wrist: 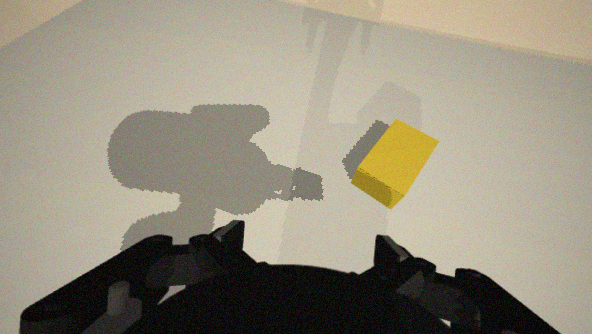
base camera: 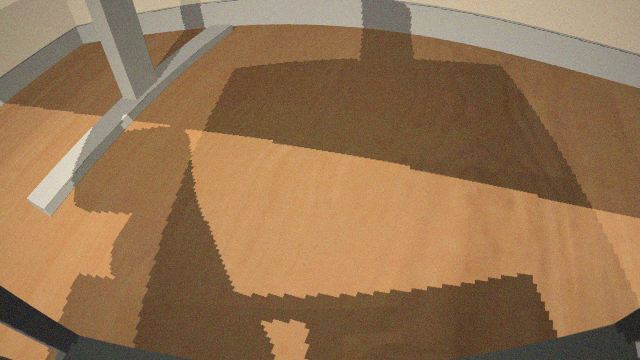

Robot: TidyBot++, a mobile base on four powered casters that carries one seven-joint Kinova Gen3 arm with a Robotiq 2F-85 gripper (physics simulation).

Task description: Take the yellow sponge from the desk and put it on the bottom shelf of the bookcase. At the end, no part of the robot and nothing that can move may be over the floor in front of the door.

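Frame: origin at the arm's base, x ahead, y left, z up, level; millimetres.
Where they show: gripper, fingertip midpoint: [wrist: 307, 242].
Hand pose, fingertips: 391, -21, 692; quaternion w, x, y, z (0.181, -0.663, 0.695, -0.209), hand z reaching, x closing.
After its pixels a point has its place, as x, y, z.
The yellow sponge [wrist: 397, 159] @[519, -134, 599] lies on the pale desk top [wrist: 65, 200] @[459, 289, 554] in the wrist view, right of the middle and turned at a slant. My gripper [wrist: 307, 242] @[391, -21, 692] is open and empty, its fingers wide apart at the bottom of the wrist view. The sponge shows beyond the fingertips, ahead of the right finger. In the base camera view a grey desk leg with a long foot [base camera: 45, 195] stands on the floor at the left. The bookcase and the door do not show in either view.
A wall with a grey baseboard [base camera: 300, 14] @[1015, 91, -364] runs along the back of the base camera view, over the wooden floor [base camera: 350, 210] @[380, -8, -396]. Dark shadows of the desk and arm lie on the floor. In the wrist view a wall [wrist: 500, 25] @[876, -407, 570] borders the desk's far edge, and arm shadows fall on the desk top.
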